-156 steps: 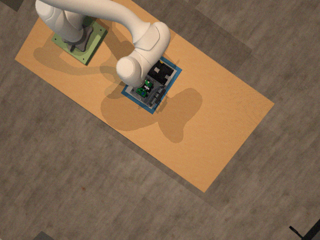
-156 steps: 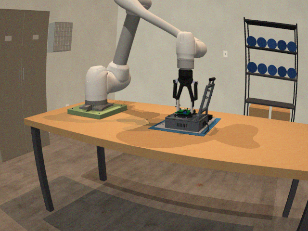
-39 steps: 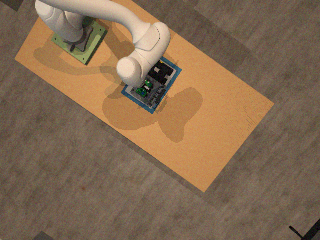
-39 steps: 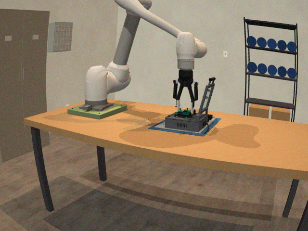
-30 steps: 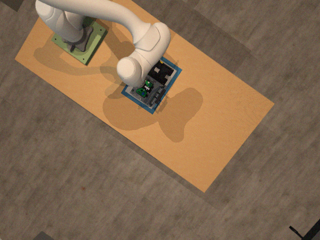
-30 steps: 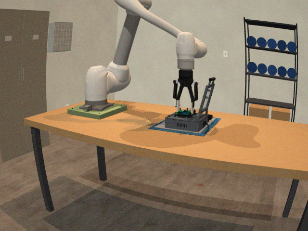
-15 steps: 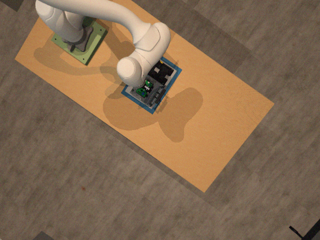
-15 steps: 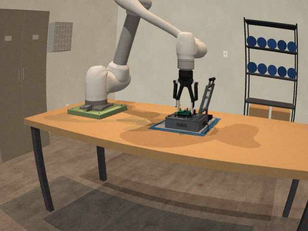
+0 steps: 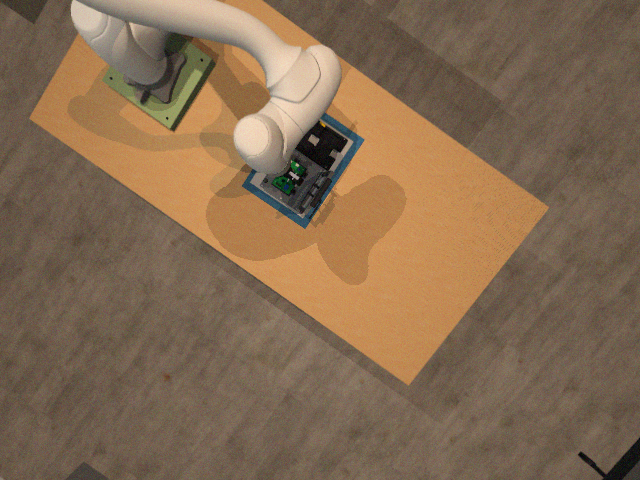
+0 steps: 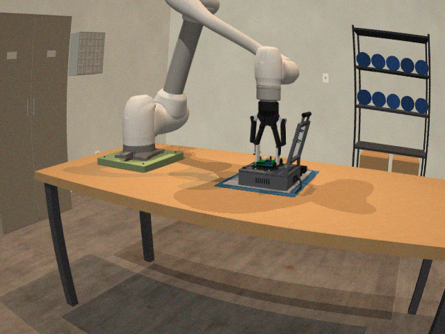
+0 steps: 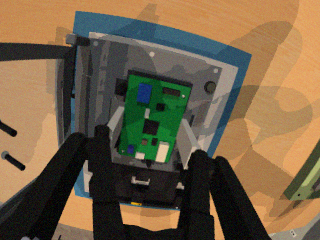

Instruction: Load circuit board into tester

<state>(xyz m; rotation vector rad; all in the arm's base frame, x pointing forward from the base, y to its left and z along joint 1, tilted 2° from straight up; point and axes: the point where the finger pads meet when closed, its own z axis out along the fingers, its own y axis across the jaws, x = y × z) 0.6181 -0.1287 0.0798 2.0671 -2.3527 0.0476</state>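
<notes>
The green circuit board lies 20 mm below my hand. Round my hand: lid 120 mm ahead, 20 mm to the right, 80 mm above; then latch hook 50 mm behind, 70 mm to the left, 10 mm below; then grey tester 40 mm ahead, 30 mm to the left, 10 mm above.
</notes>
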